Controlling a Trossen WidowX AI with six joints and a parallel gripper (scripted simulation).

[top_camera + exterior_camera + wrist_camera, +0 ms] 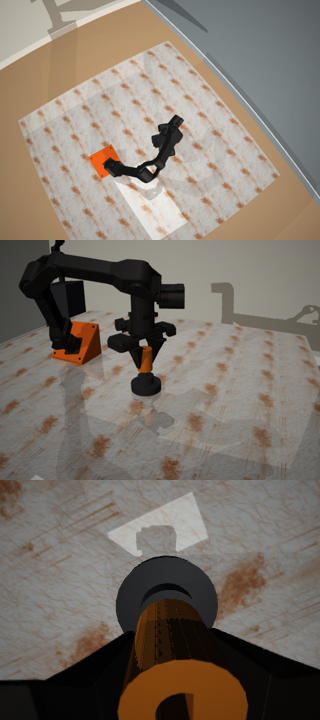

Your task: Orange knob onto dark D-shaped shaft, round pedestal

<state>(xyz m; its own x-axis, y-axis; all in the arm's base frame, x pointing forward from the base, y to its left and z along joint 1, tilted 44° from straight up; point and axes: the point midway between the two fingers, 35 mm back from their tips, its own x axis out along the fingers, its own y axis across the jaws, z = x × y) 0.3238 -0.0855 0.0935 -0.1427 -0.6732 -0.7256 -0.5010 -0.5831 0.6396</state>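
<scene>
Now: gripper tip 2 cm below the orange knob. Round my gripper tip: dark round pedestal (4 cm below).
</scene>
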